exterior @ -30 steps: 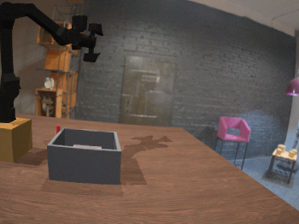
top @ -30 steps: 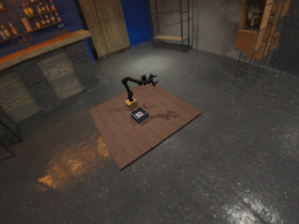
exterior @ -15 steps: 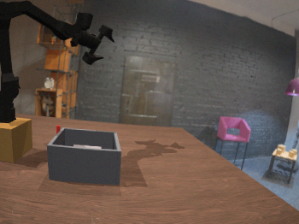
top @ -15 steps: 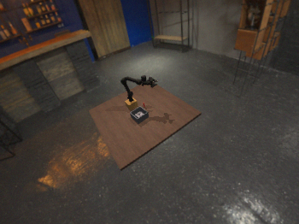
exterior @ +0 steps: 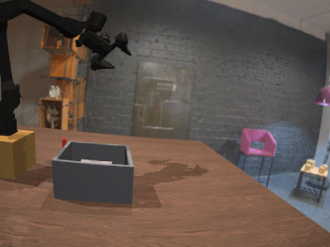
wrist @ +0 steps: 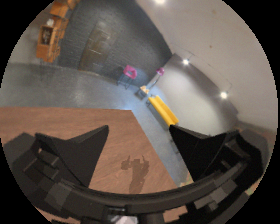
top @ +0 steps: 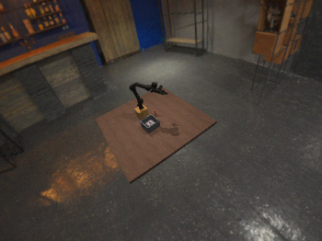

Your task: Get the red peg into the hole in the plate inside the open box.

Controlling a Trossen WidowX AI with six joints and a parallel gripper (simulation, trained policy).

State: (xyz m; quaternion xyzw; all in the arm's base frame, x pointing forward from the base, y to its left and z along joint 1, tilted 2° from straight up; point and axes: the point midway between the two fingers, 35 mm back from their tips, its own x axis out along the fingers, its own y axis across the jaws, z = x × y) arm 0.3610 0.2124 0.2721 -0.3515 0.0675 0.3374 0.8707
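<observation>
Right now the red peg is 20 cm behind my gripper tip, 13 cm to the right of it and 34 cm below it. From my gripper tip the other things lie so: plate: 7 cm behind, 32 cm to the right, 34 cm below; grey box: 7 cm behind, 32 cm to the right, 36 cm below.
</observation>
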